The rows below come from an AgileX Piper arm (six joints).
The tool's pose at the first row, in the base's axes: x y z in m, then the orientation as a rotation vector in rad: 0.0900 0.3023 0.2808 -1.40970 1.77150 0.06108
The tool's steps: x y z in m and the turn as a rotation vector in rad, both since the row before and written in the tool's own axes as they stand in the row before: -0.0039 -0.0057 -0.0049 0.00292 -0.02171 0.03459; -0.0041 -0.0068 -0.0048 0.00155 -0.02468 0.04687; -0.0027 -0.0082 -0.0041 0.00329 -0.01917 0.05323; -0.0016 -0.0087 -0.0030 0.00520 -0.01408 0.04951; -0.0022 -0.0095 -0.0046 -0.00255 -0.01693 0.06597; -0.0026 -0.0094 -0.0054 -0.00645 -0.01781 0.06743; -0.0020 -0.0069 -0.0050 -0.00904 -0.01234 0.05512; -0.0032 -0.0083 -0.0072 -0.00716 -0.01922 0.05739; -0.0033 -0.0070 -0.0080 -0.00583 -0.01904 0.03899; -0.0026 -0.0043 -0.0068 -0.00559 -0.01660 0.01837; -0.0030 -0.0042 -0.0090 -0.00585 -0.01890 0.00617; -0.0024 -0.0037 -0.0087 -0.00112 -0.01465 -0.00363; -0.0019 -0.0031 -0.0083 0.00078 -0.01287 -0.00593
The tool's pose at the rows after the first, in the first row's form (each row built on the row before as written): 0.0919 0.3007 0.2889 -1.37154 1.77757 0.09181; 0.0948 0.2986 0.2975 -1.32250 1.78917 0.13209; 0.0992 0.2948 0.3051 -1.26774 1.80831 0.17041; 0.1046 0.2902 0.3111 -1.21595 1.82793 0.20155; 0.1098 0.2843 0.3185 -1.15329 1.85503 0.25054; 0.1145 0.2777 0.3261 -1.09071 1.88073 0.30422; 0.1174 0.2719 0.3320 -1.04205 1.90246 0.35043; 0.1204 0.2642 0.3399 -0.98692 1.91805 0.39900; 0.1220 0.2564 0.3477 -0.94751 1.92239 0.43525; 0.1221 0.2505 0.3538 -0.92777 1.91712 0.45807; 0.1209 0.2433 0.3612 -0.91849 1.90297 0.47473; 0.1193 0.2362 0.3677 -0.91672 1.88769 0.47919; 0.1173 0.2295 0.3735 -0.91645 1.87293 0.47969
